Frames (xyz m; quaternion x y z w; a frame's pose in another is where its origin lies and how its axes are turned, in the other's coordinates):
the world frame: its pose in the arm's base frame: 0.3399 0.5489 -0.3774 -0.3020 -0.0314 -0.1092 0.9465
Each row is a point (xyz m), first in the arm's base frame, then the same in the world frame.
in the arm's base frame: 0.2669 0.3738 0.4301
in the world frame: 0.0630 -0.6116 0.5568
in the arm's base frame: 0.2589 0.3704 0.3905
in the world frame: 0.0509 -0.5937 0.5225
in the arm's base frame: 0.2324 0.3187 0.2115
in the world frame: 0.0123 -0.5396 0.3464
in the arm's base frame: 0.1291 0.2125 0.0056
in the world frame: -0.0942 -0.5309 0.1164
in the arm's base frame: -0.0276 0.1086 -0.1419
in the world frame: -0.2458 -0.5654 -0.0651
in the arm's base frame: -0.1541 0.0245 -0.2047
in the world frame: -0.3611 -0.6253 -0.1658
